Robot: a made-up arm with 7 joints. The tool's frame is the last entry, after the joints. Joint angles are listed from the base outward.
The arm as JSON. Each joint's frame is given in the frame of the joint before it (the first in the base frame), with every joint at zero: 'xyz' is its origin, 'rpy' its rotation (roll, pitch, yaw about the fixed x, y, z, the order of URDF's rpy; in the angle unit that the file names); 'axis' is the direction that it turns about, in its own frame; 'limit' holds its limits. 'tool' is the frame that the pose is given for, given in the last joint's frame.
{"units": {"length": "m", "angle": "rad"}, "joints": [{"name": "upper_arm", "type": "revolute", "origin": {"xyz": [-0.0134, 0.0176, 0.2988], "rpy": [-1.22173, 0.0, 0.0]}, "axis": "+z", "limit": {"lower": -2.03, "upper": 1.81}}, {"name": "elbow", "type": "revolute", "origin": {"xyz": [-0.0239, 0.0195, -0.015], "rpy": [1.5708, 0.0, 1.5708]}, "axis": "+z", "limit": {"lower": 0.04, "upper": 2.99}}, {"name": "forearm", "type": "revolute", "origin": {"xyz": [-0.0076, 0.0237, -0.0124], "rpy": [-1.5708, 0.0, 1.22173]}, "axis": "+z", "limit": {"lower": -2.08, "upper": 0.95}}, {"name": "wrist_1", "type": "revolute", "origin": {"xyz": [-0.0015, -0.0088, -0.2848], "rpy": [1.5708, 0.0, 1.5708]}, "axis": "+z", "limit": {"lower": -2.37, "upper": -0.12}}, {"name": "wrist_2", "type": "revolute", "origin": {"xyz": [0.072, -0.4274, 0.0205], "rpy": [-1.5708, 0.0, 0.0]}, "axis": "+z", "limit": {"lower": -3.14, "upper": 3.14}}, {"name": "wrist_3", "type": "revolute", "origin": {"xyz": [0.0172, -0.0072, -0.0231], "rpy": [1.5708, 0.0, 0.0]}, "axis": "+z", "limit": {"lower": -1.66, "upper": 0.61}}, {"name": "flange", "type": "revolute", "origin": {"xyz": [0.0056, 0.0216, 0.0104], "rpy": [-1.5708, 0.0, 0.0]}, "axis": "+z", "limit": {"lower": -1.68, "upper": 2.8}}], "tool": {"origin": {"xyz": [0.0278, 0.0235, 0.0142], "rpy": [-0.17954, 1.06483, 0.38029]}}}
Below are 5 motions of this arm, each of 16 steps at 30 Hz.
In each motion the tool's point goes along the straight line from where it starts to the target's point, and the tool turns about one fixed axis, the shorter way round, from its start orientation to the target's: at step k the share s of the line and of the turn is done. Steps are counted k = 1, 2, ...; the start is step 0. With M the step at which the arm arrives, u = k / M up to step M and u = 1 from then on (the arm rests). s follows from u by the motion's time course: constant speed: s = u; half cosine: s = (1 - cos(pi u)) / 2; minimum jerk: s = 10 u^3 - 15 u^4 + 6 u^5.
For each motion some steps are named. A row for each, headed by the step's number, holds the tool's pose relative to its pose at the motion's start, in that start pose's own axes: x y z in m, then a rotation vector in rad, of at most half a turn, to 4 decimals.
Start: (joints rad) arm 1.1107 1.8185 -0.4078 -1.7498 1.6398 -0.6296 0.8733
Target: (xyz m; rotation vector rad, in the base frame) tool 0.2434 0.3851 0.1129 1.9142 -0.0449 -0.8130
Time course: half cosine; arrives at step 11
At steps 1, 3, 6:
1: 0.0007 0.0063 -0.0015 0.0116 0.0011 0.0082
3: 0.0061 0.0538 -0.0131 0.0993 0.0092 0.0696
6: 0.0201 0.1782 -0.0432 0.3285 0.0305 0.2304

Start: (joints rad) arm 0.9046 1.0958 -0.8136 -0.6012 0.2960 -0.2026 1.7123
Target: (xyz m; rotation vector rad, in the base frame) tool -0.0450 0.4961 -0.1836 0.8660 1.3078 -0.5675
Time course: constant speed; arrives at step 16
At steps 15, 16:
15: 0.0343 0.3799 0.0267 -0.5015 -0.0678 0.6103
16: 0.0366 0.4052 0.0285 -0.5350 -0.0723 0.6510

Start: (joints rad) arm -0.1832 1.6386 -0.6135 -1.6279 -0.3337 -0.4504 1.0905
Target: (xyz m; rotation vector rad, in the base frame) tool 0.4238 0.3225 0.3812 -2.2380 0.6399 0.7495
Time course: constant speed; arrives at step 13
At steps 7, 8, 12, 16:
7: -0.0937 -0.0172 -0.0945 0.1992 0.1519 -0.0844
8: -0.1071 -0.0196 -0.1080 0.2276 0.1736 -0.0964
12: -0.1606 -0.0294 -0.1619 0.3414 0.2604 -0.1446
16: -0.1740 -0.0319 -0.1754 0.3699 0.2821 -0.1567

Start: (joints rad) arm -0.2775 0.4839 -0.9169 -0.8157 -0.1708 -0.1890 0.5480
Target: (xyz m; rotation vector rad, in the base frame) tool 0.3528 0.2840 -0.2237 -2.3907 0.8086 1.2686
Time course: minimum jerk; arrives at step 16
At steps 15, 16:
15: -0.0959 -0.1396 -0.0573 0.3586 0.2291 0.0087
16: -0.0961 -0.1399 -0.0575 0.3594 0.2296 0.0087

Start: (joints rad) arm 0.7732 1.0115 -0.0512 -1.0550 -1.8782 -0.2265 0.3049
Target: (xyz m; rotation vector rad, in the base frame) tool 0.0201 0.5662 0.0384 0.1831 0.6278 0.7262
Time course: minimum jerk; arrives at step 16
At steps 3, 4, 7, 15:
3: 0.0000 -0.0050 0.0036 0.0435 -0.0050 -0.0186
4: -0.0001 -0.0107 0.0076 0.0923 -0.0106 -0.0394
7: -0.0002 -0.0395 0.0281 0.3425 -0.0395 -0.1462
15: -0.0005 -0.1027 0.0731 0.8898 -0.1025 -0.3799

